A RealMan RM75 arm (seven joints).
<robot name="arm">
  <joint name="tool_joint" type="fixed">
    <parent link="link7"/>
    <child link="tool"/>
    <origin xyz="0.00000 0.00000 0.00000"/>
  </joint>
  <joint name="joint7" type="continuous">
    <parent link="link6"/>
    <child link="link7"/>
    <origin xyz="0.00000 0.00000 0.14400"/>
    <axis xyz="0 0 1"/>
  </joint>
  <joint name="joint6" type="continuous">
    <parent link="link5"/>
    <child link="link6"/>
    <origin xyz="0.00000 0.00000 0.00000"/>
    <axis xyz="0 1 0"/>
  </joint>
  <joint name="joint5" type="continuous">
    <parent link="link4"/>
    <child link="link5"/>
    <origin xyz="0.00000 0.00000 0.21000"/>
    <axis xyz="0 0 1"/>
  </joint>
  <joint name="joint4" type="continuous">
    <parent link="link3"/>
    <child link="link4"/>
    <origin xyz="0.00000 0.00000 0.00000"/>
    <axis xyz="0 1 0"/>
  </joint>
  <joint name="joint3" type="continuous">
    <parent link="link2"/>
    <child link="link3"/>
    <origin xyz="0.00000 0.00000 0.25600"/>
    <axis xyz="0 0 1"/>
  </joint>
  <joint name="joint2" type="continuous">
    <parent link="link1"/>
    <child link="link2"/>
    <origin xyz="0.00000 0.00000 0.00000"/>
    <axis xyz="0 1 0"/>
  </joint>
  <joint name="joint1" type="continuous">
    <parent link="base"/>
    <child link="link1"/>
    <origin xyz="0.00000 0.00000 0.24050"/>
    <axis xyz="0 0 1"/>
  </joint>
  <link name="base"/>
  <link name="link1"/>
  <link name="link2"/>
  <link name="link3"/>
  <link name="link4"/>
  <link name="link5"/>
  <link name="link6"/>
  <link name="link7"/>
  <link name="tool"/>
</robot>
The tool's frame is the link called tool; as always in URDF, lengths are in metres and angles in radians. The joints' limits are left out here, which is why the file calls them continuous.
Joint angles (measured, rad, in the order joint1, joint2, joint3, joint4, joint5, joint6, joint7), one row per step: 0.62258, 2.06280, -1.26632, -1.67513, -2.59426, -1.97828, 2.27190; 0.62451, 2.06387, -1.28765, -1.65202, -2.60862, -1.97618, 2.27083; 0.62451, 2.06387, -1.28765, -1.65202, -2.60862, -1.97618, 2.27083; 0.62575, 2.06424, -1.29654, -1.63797, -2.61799, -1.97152, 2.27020; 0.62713, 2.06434, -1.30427, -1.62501, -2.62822, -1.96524, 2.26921; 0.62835, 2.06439, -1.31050, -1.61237, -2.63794, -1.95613, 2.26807; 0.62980, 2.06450, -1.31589, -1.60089, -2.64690, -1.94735, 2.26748; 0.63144, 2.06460, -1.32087, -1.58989, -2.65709, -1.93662, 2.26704; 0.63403, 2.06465, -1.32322, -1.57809, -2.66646, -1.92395, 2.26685; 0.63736, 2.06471, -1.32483, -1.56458, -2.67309, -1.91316, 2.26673; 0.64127, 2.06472, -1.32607, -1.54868, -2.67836, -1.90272, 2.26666; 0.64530, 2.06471, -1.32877, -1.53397, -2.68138, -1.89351, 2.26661; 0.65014, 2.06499, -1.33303, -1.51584, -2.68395, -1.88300, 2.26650; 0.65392, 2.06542, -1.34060, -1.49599, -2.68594, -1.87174, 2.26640
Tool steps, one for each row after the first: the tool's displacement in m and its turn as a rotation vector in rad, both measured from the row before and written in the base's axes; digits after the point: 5 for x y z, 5 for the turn. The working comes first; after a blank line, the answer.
Tool pose at each row, in the base's axes (x y z in m, rotation vector in rad; the steps are taken from these numbers as rounded here): 0.14277, 0.32030, 0.05949, -2.80107, 0.46021, -0.66356; 0.14592, 0.32001, 0.05443, -2.80884, 0.46607, -0.70376; 0.14592, 0.32001, 0.05443, -2.80884, 0.46607, -0.70376; 0.14802, 0.32055, 0.05211, -2.80863, 0.47167, -0.72271; 0.15004, 0.32144, 0.05022, -2.80551, 0.47576, -0.73997; 0.15198, 0.32274, 0.04855, -2.80039, 0.47908, -0.75297; 0.15366, 0.32404, 0.04707, -2.79502, 0.48202, -0.76415; 0.15528, 0.32569, 0.04577, -2.78697, 0.48390, -0.77425; 0.15671, 0.32786, 0.04474, -2.77772, 0.48659, -0.77974; 0.15805, 0.32977, 0.04348, -2.77231, 0.49082, -0.78443; 0.15954, 0.33162, 0.04194, -2.76901, 0.49687, -0.78909; 0.16054, 0.33314, 0.04016, -2.76838, 0.50008, -0.79348; 0.16167, 0.33470, 0.03765, -2.76963, 0.50335, -0.79936; 0.16320, 0.33582, 0.03437, -2.77284, 0.50623, -0.80839

0.00315, -0.00029, -0.00506, -0.01975, -0.02180, -0.00979; 0.00000, 0.00000, 0.00000, 0.00000, 0.00000, 0.00000; 0.00210, 0.00054, -0.00232, -0.00582, -0.01108, -0.00615; 0.00202, 0.00089, -0.00189, -0.00273, -0.01105, -0.00461; 0.00194, 0.00130, -0.00167, 0.00042, -0.00915, -0.00333; 0.00168, 0.00130, -0.00148, 0.00120, -0.00817, -0.00283; 0.00162, 0.00165, -0.00130, 0.00393, -0.00849, -0.00166; 0.00143, 0.00217, -0.00103, 0.00660, -0.00604, -0.00146; 0.00134, 0.00191, -0.00126, 0.00342, -0.00417, -0.00288; 0.00149, 0.00185, -0.00154, 0.00156, -0.00327, -0.00439; 0.00100, 0.00152, -0.00178, -0.00087, -0.00251, -0.00274; 0.00113, 0.00156, -0.00251, -0.00311, -0.00276, -0.00322; 0.00153, 0.00112, -0.00328, -0.00603, -0.00400, -0.00365
